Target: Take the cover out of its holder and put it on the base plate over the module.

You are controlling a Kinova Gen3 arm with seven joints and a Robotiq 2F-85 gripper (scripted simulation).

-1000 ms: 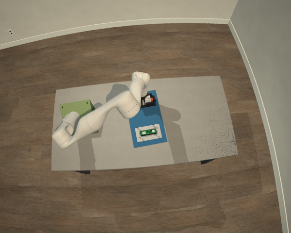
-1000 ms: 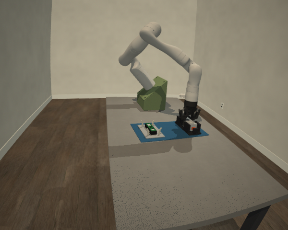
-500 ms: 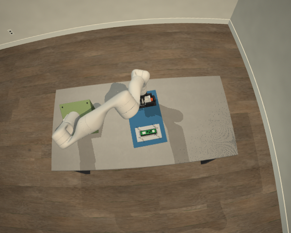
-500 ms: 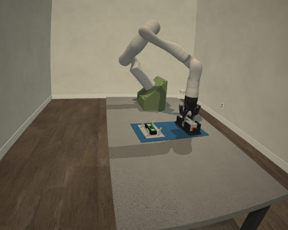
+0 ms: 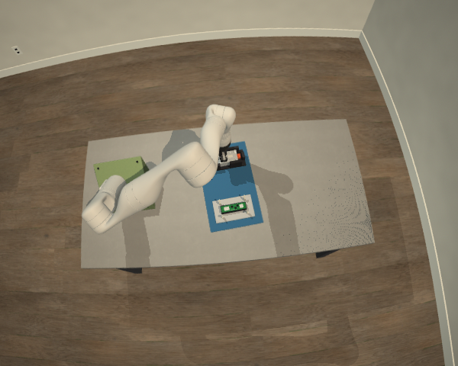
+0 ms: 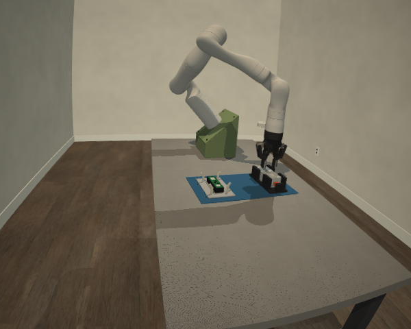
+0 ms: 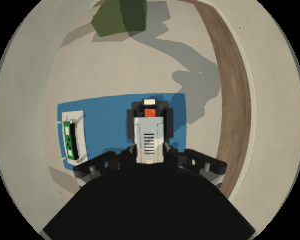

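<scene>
My hand is 1 cm short of the white cover and 5 cm above it.
</scene>
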